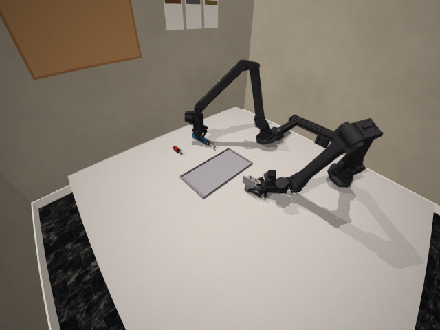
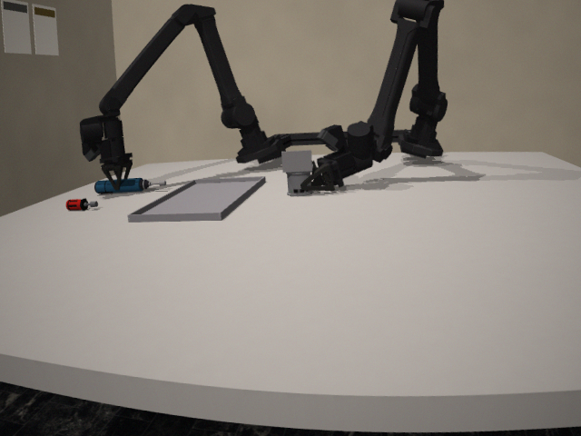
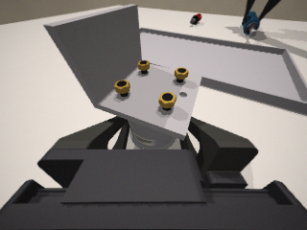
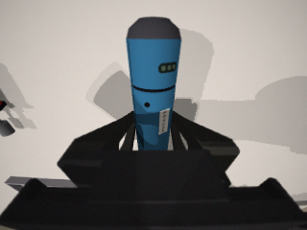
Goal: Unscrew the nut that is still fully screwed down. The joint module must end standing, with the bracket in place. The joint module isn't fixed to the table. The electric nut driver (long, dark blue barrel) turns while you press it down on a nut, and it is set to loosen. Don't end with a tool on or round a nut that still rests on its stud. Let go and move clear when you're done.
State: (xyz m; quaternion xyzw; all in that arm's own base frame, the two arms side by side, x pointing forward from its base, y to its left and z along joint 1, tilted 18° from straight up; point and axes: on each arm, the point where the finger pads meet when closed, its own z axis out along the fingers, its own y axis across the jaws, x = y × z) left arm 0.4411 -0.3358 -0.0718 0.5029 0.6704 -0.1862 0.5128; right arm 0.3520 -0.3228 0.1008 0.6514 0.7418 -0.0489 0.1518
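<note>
The joint module is 10 mm above my left hand. Also, from my left hand: short red-handled tool: 90 mm ahead, 570 mm to the right, 10 mm below; then l-shaped bracket: 50 mm above; then grey tray: 30 mm ahead, 240 mm to the right, 20 mm below.
</note>
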